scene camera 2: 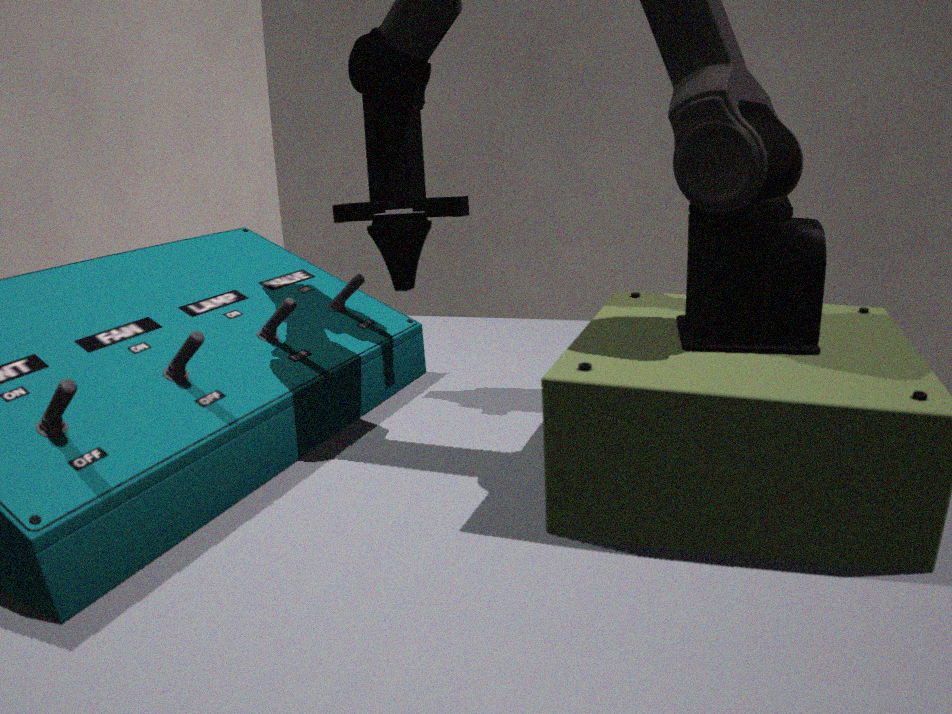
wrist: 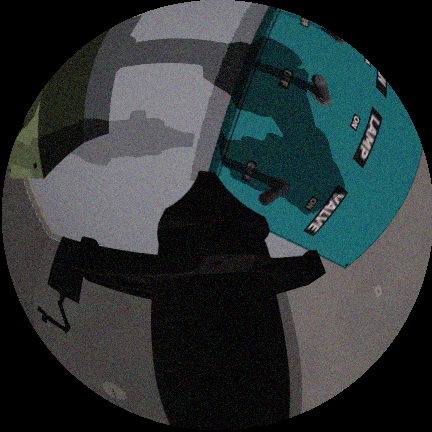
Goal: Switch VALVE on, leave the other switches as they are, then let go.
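The VALVE switch lever (scene camera 2: pixel 347 293) (wrist: pixel 273 192) stands at the far end of the teal panel's row and leans toward its OFF side. Its VALVE label (scene camera 2: pixel 286 278) (wrist: pixel 326 210) and small ON tag (wrist: pixel 311 203) lie beyond it. My gripper (scene camera 2: pixel 403 288) (wrist: pixel 204 180) is shut and empty, pointing down. In the scene view its tip is to the right of the VALVE lever, with a gap between them. The LAMP lever (scene camera 2: pixel 276 320) (wrist: pixel 321 90), the FAN lever (scene camera 2: pixel 183 358) and the nearest lever (scene camera 2: pixel 57 409) also lean toward OFF.
The teal panel (scene camera 2: pixel 153 268) (wrist: pixel 395 155) slopes up away from the arm's side. The arm stands on a green block (scene camera 2: pixel 738 476) (wrist: pixel 29 150) to the right in the scene view. The arm's shadow falls across the VALVE and LAMP end of the panel.
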